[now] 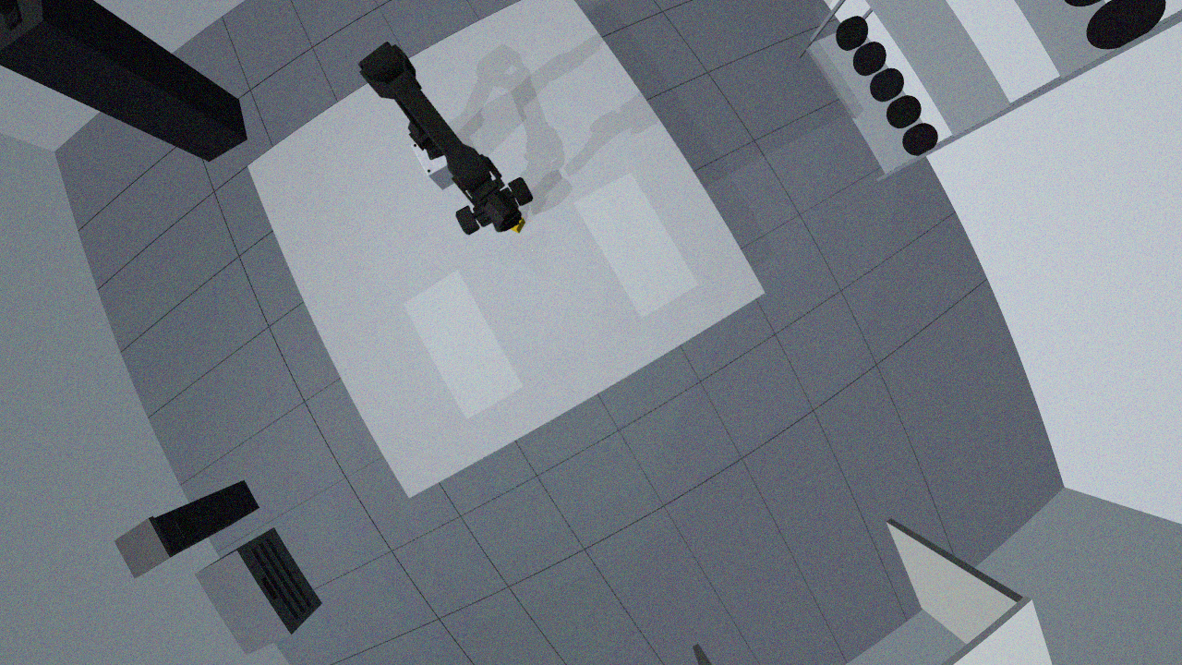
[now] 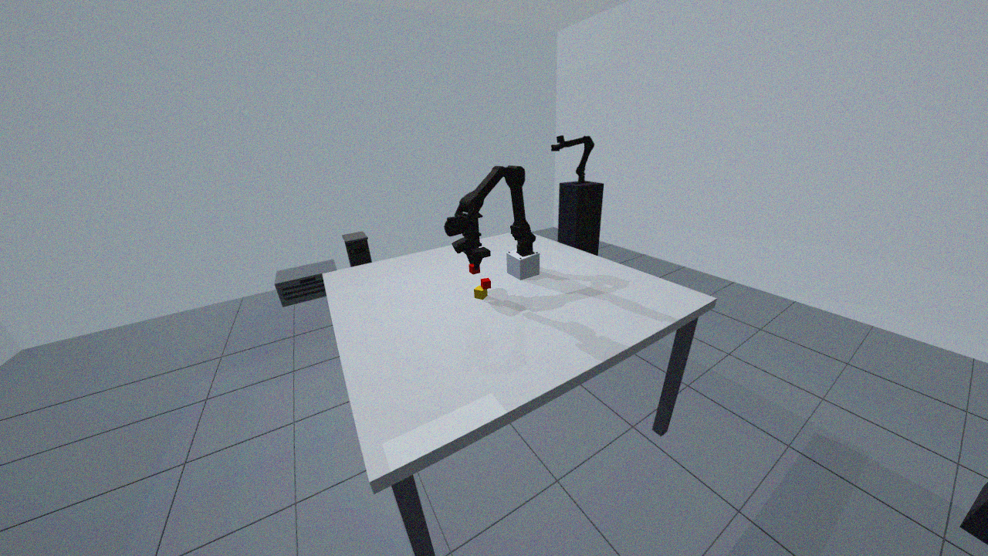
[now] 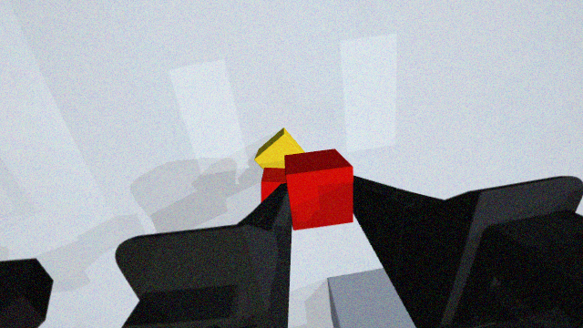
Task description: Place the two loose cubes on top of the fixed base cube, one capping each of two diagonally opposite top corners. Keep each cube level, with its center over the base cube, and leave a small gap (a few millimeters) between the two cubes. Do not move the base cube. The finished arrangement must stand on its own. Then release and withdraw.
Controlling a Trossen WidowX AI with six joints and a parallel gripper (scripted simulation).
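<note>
My gripper tip is now 100 mm above the yellow cube, 20 mm to the right of it and 10 mm past it.
</note>
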